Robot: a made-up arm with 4 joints.
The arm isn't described. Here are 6 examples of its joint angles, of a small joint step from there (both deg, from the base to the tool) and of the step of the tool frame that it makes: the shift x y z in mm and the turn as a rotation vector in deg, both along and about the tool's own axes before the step.
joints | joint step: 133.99 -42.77 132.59 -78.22 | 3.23 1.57 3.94 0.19
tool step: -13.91 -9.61 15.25 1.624 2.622 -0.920
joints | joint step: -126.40 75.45 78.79 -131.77 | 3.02 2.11 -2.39 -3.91
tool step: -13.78 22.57 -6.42 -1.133 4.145 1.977
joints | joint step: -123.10 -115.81 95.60 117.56 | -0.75 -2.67 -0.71 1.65
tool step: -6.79 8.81 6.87 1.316 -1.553 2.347
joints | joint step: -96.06 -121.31 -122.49 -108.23 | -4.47 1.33 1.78 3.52
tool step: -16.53 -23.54 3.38 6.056 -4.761 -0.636
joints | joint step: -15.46 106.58 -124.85 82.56 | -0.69 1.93 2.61 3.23
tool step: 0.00 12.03 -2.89 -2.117 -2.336 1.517
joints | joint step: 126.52 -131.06 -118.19 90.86 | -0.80 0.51 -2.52 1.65
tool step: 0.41 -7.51 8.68 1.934 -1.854 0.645
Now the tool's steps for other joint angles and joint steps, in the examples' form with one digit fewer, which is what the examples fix.
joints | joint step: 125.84 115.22 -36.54 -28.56 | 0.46 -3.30 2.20 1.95
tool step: 6.8 -6.6 2.8 2.78 0.85 -1.51
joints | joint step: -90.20 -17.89 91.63 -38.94 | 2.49 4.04 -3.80 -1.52
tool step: -17.4 -1.2 14.7 0.26 3.90 6.03
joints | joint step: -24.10 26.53 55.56 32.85 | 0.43 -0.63 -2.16 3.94
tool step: -4.3 0.3 9.7 0.89 -3.26 1.78
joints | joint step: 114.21 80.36 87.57 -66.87 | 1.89 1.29 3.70 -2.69
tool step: 4.0 10.6 10.9 5.65 2.97 -0.87
